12 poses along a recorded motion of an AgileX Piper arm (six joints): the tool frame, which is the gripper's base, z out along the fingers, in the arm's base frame.
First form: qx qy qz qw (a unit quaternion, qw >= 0); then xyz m.
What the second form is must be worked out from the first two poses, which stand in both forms.
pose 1, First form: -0.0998 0.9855 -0.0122 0.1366 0.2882 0.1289 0.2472
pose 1, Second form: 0.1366 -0.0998 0.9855 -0.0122 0.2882 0.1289 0.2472
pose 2, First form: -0.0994 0.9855 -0.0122 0.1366 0.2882 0.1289 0.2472
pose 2, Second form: 0.1366 -0.0994 0.9855 -0.0122 0.2882 0.1289 0.2472
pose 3, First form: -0.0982 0.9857 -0.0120 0.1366 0.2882 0.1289 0.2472
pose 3, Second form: 0.1366 -0.0982 0.9857 -0.0120 0.2882 0.1289 0.2472
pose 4, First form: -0.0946 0.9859 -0.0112 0.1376 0.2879 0.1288 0.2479
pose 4, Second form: 0.1376 -0.0946 0.9859 -0.0112 0.2879 0.1288 0.2479
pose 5, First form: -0.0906 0.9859 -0.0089 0.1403 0.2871 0.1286 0.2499
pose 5, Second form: 0.1403 -0.0906 0.9859 -0.0089 0.2871 0.1286 0.2499
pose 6, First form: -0.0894 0.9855 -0.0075 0.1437 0.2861 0.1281 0.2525
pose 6, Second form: 0.1437 -0.0894 0.9855 -0.0075 0.2861 0.1281 0.2525
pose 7, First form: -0.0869 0.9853 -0.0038 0.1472 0.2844 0.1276 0.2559
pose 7, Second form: 0.1472 -0.0869 0.9853 -0.0038 0.2844 0.1276 0.2559
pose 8, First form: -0.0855 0.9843 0.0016 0.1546 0.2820 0.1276 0.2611
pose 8, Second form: 0.1546 -0.0855 0.9843 0.0016 0.2820 0.1276 0.2611
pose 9, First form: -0.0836 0.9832 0.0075 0.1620 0.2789 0.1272 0.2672
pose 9, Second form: 0.1620 -0.0836 0.9832 0.0075 0.2789 0.1272 0.2672
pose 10, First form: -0.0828 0.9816 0.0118 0.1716 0.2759 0.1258 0.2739
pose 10, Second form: 0.1716 -0.0828 0.9816 0.0118 0.2759 0.1258 0.2739
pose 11, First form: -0.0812 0.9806 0.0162 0.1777 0.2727 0.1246 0.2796
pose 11, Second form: 0.1777 -0.0812 0.9806 0.0162 0.2727 0.1246 0.2796
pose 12, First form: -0.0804 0.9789 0.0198 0.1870 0.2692 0.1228 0.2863
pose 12, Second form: 0.1870 -0.0804 0.9789 0.0198 0.2692 0.1228 0.2863
